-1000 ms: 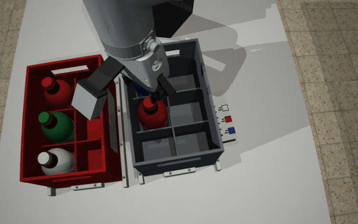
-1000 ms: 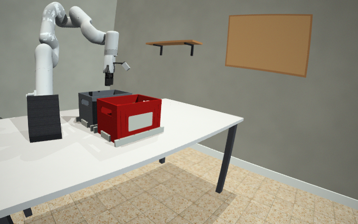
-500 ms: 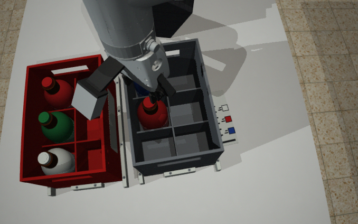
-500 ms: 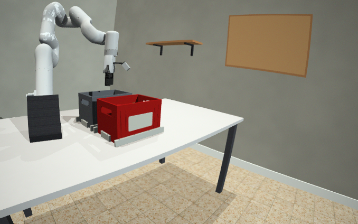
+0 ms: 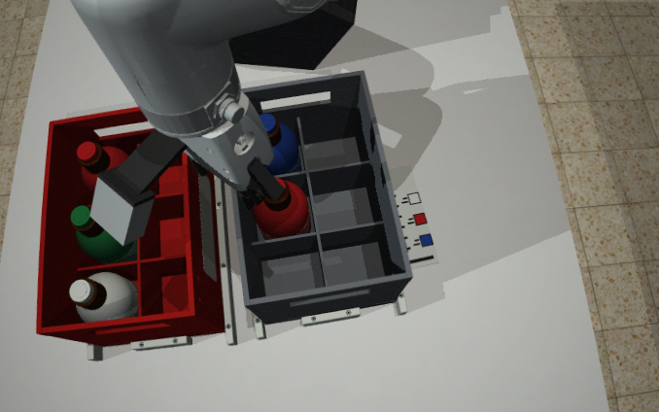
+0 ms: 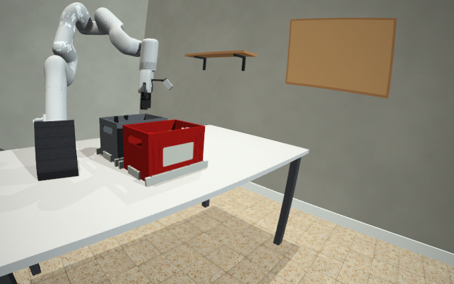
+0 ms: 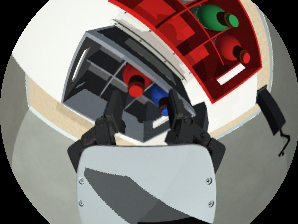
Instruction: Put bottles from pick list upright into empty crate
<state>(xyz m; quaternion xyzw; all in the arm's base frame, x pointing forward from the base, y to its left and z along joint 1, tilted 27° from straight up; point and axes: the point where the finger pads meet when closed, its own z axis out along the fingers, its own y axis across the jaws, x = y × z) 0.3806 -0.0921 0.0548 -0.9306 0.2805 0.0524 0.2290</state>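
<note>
The white-label bottle lies 180 mm to the right of my hand, 150 mm below it and 120 mm ahead of it. Also, from my hand: grey crate 160 mm below, 80 mm to the left, 30 mm behind; blue bottle 150 mm below, 110 mm behind, 10 mm to the left; green bottle 200 mm to the right, 150 mm below, 30 mm ahead.
</note>
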